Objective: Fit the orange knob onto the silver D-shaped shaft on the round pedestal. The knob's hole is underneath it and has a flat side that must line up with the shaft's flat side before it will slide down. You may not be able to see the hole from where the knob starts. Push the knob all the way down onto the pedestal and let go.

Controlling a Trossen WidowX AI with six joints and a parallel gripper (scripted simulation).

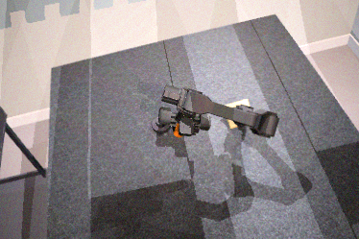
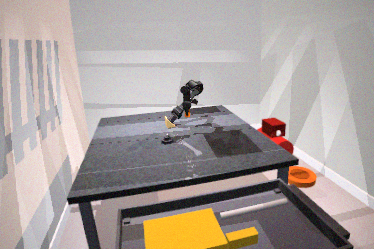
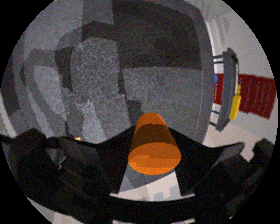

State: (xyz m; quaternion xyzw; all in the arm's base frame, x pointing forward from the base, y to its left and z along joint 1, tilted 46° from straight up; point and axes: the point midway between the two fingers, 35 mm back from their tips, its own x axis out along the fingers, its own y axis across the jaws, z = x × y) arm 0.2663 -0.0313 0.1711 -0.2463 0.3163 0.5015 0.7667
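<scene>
The dark round pedestal is 6 cm ahead of my gripper tip, 17 cm to the right of it and 13 cm below it. The rest, counted from my gripper tip: orange knob: 1 cm behind, 3 cm above.
</scene>
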